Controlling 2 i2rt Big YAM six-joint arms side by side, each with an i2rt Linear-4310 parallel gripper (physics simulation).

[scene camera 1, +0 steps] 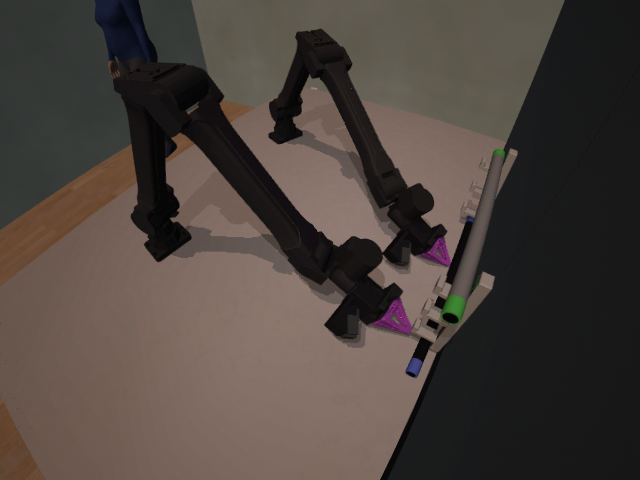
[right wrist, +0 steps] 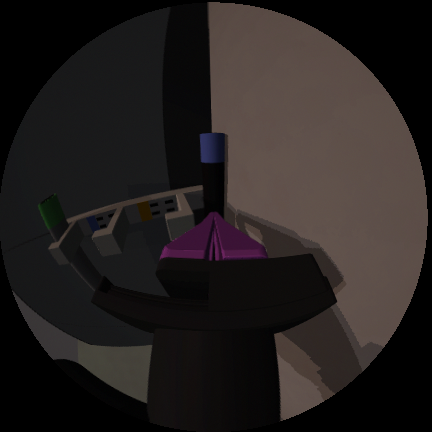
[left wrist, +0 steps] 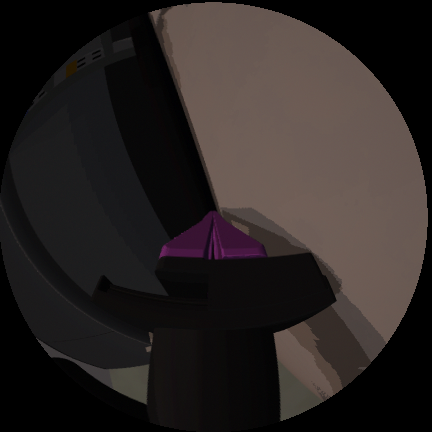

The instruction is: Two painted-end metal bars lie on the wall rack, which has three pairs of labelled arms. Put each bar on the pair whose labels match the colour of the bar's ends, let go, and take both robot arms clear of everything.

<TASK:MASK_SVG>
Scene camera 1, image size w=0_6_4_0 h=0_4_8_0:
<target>left gripper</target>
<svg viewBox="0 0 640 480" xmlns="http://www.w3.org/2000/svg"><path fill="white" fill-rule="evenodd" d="M417 218L431 235L424 244L411 248L411 253L414 256L420 255L421 257L449 266L451 260L444 238L448 231L442 224L431 228L421 217Z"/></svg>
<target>right gripper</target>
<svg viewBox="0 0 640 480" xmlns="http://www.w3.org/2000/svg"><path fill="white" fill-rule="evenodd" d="M359 281L360 284L365 280L383 297L374 310L359 317L359 319L366 325L372 323L375 326L409 334L412 327L400 299L403 290L395 283L382 289L368 275ZM392 312L403 325L400 325L391 319L390 316Z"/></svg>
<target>black blue-ended bar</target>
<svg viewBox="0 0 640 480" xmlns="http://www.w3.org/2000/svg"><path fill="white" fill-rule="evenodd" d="M423 337L420 338L405 371L407 375L413 378L417 378L432 343ZM428 319L426 325L437 330L439 324ZM438 296L434 306L443 309L446 299ZM469 215L446 275L445 282L451 285L474 221L474 217Z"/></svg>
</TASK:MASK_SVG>
